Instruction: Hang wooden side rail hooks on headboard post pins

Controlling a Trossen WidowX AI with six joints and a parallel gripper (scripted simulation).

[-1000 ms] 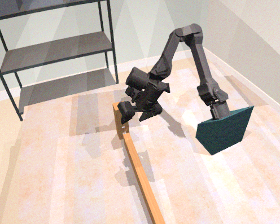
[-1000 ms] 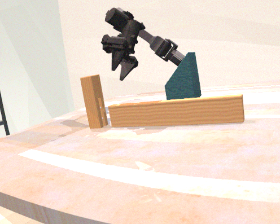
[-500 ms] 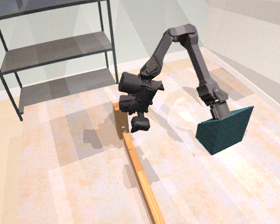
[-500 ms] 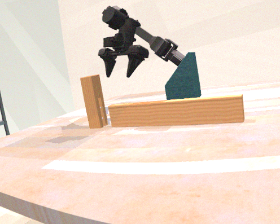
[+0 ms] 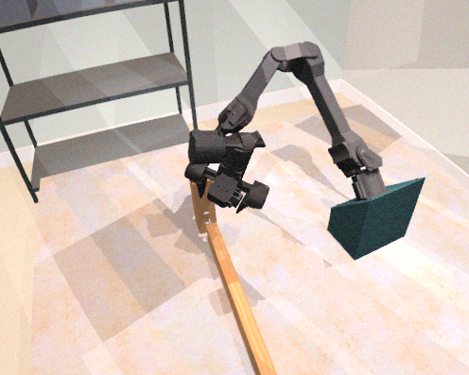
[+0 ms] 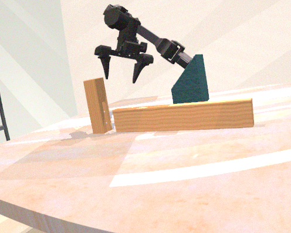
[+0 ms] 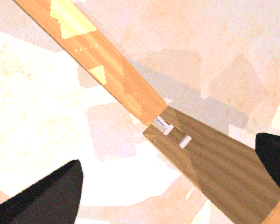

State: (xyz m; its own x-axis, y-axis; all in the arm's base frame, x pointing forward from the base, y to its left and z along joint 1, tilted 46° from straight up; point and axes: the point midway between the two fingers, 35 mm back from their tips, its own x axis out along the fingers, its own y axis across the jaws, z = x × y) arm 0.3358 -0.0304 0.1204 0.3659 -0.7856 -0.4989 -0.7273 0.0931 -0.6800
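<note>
My gripper tip is now 2 cm short of the headboard post, 9 cm to the left of it and 7 cm above it.
</note>
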